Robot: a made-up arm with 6 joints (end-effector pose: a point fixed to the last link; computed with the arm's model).
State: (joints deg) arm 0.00 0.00 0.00 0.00 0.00 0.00
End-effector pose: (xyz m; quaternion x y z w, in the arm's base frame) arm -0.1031 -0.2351 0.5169 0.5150 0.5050 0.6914 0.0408
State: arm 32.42 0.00 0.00 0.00 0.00 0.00
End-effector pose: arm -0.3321 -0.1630 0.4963 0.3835 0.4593 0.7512 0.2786
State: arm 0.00 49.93 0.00 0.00 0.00 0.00
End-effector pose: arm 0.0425 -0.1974 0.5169 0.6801 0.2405 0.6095 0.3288
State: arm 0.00 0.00 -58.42 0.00 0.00 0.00
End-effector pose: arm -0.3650 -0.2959 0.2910 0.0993 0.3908 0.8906 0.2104
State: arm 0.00 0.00 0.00 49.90 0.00 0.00
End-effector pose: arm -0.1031 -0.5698 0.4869 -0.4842 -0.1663 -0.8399 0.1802
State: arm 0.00 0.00 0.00 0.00 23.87 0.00
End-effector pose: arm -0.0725 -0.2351 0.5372 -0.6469 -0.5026 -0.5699 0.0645
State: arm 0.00 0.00 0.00 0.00 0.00 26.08
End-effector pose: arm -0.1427 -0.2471 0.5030 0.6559 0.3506 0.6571 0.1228
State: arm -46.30 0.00 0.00 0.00 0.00 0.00
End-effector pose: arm 0.1900 -0.2308 0.3456 -0.6300 -0.5005 -0.5128 0.2996
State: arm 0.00 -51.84 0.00 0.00 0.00 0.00
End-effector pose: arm -0.1679 -0.3767 0.5169 -0.2425 -0.6794 -0.6397 0.2655
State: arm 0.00 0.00 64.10 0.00 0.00 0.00
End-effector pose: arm 0.2509 -0.1916 0.3803 -0.8174 -0.4824 -0.2738 0.1555
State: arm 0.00 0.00 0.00 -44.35 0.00 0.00
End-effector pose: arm -0.1030 -0.0117 0.3158 0.4615 0.7286 0.4496 0.2322
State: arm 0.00 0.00 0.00 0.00 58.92 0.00
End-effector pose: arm -0.0192 -0.2351 0.5409 -0.7885 -0.4598 -0.3487 0.2128
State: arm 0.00 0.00 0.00 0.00 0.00 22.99
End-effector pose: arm -0.1377 -0.2466 0.5044 0.6408 0.3700 0.6630 0.1133
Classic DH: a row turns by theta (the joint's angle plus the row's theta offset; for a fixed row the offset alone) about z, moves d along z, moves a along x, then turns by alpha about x. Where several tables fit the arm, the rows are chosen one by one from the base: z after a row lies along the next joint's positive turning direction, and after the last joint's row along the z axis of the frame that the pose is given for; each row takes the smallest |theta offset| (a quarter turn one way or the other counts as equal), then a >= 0, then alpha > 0; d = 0 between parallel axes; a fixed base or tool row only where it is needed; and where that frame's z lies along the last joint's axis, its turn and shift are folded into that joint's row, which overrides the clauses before.
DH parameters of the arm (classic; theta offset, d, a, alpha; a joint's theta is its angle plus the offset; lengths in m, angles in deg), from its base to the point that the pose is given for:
base (fixed): -15.16 0.1677 -0.1187 115.25
joint 1: 0 0.3947 0.226 64.75
joint 2: -24.06 -0.1763 -0.0219 85.06
joint 3: -89.23 0.0088 -0.0327 -98.87
joint 4: 5 -0.0271 0.3124 90
joint 5: 75.75 0.2468 -0.0938 -72.63
joint 6: 52.17 -0.0996 0.0957 65.76
tool (fixed): -142.27 -0.015 0 0

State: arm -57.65 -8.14 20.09 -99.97 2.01 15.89
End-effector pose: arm -0.2967 -0.1044 0.0992 -0.1328 -0.9833 -0.1053 0.0660
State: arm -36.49 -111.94 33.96 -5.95 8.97 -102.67
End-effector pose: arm -0.0646 -0.4543 0.4691 0.7001 -0.1387 0.0905 0.6946
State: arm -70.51 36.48 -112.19 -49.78 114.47 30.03
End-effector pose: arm -0.0564 0.1008 0.1085 0.9766 0.1143 0.1025 0.1509
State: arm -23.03 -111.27 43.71 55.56 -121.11 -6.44
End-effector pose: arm 0.1662 -0.2424 0.2742 -0.1011 -0.1077 -0.9129 0.3805
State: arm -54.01 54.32 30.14 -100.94 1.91 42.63
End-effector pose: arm -0.0738 0.1362 -0.0820 0.4853 0.8079 -0.2785 0.1851
